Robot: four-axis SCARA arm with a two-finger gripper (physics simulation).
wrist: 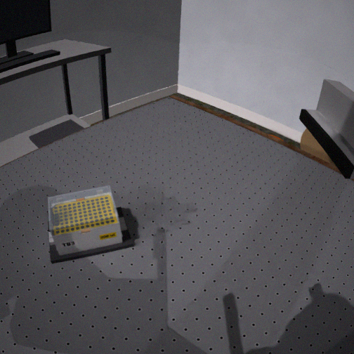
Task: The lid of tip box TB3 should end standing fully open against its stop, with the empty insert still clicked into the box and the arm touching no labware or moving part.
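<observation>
Tip box TB3 (90,242) stands at the lower left in the wrist view, in a black holder (94,253). The box is pale, with a dark marking and a yellow label on its near wall. The yellow insert (86,215) with rows of empty holes sits level in it. A clear lid (102,190) looks to be down over the insert; its exact angle is hard to tell. Of my gripper, one finger (330,142) with a black pad shows at the right edge, far from the box and touching nothing visible. The other finger is out of frame. The gripper is open and empty.
The box stands on a grey perforated table top (210,165). Shadows of the arm fall across its front. Behind the left edge are a desk (82,50) and a dark monitor (22,20). A brown round object (312,145) shows partly behind the finger, beyond the table edge.
</observation>
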